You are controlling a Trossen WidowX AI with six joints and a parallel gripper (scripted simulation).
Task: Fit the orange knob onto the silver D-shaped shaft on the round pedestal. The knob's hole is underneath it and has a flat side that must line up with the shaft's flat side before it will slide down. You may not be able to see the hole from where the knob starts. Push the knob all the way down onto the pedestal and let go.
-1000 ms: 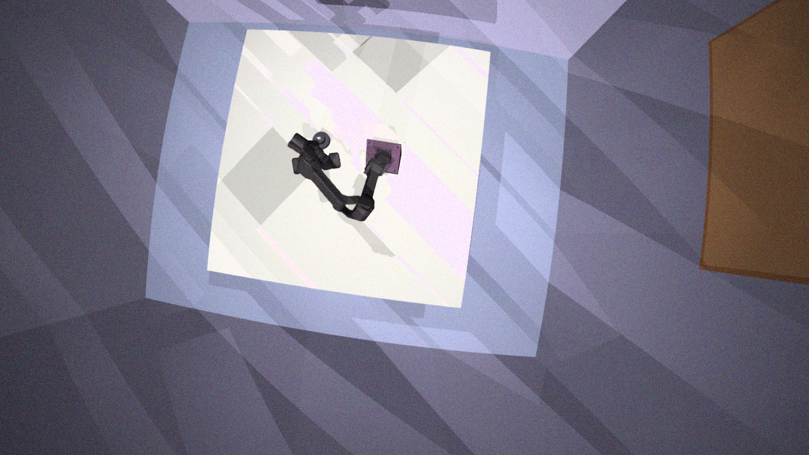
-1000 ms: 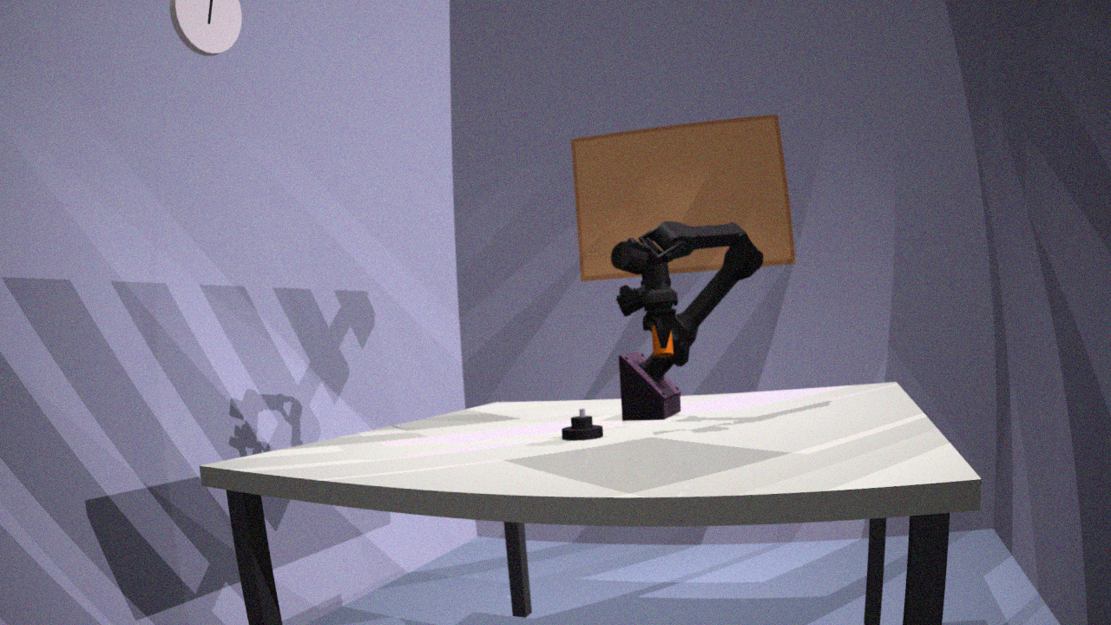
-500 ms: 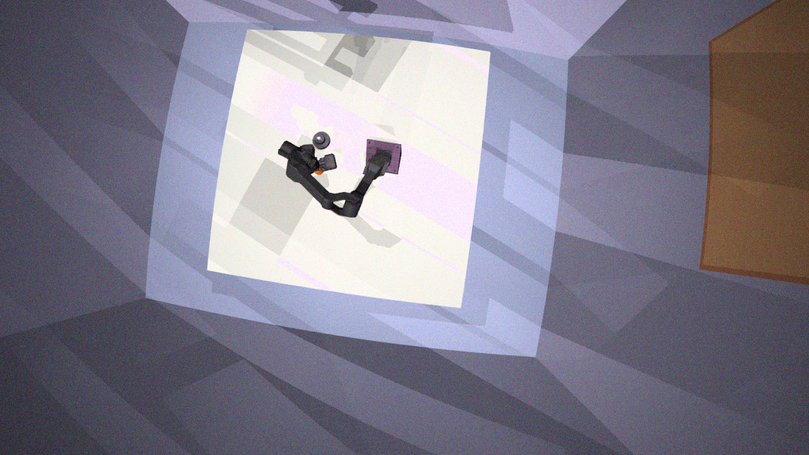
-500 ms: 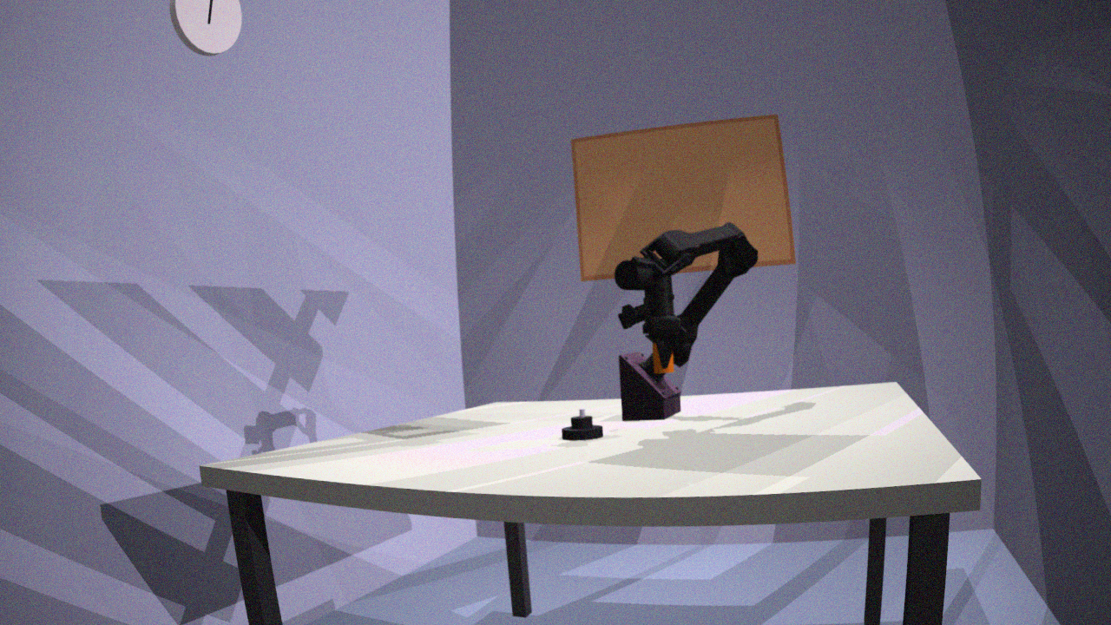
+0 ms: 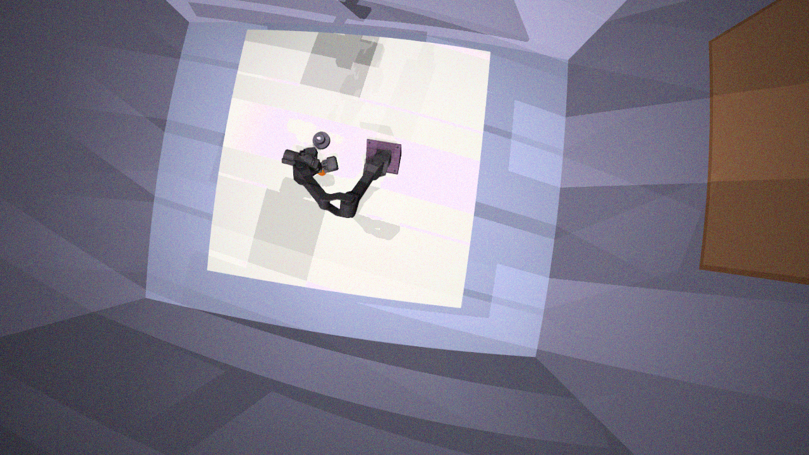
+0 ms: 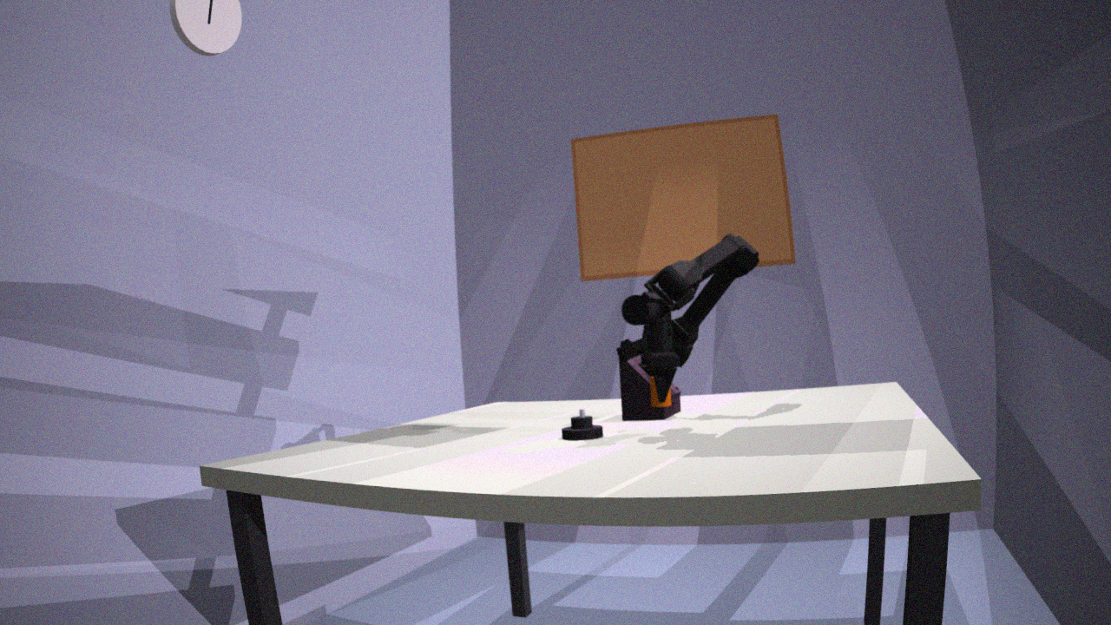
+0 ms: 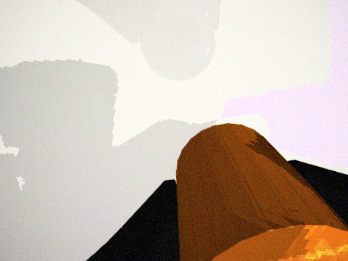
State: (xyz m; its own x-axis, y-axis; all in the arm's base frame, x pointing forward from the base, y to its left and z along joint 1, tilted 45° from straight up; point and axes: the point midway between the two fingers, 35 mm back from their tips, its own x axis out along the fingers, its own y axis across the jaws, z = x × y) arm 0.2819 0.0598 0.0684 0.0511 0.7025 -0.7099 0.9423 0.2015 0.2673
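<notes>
My gripper tip is now 160 mm to the left of the round pedestal, 40 mm short of it and 30 mm above it. From my gripper tip the other things lie so: orange knob 30 mm above.
</notes>
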